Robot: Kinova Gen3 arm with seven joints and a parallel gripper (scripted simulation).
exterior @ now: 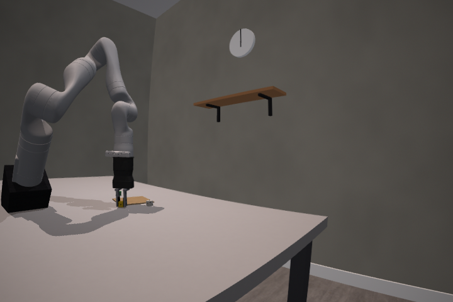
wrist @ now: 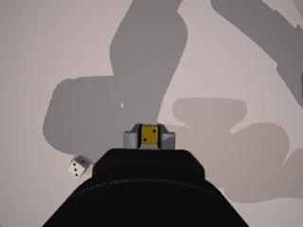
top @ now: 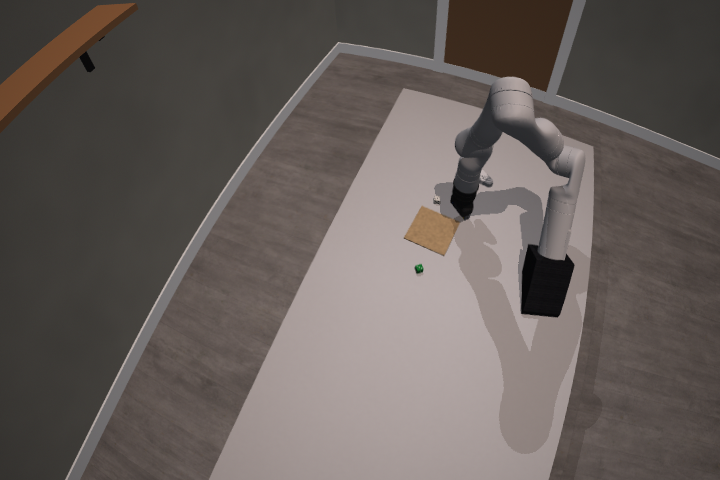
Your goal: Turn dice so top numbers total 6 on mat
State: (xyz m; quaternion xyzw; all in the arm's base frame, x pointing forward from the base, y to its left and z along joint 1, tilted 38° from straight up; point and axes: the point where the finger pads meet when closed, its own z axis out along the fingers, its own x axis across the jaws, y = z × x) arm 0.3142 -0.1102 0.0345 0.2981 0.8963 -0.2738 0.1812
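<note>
The tan mat is 8 cm ahead of my hand, 9 cm to the left of it and 2 cm below it. The rest, counted from my hand: green die: 8 cm ahead, 24 cm to the left, 1 cm below; yellow die: 1 cm below; white die: 10 cm ahead, 2 cm to the right, 1 cm below.
</note>
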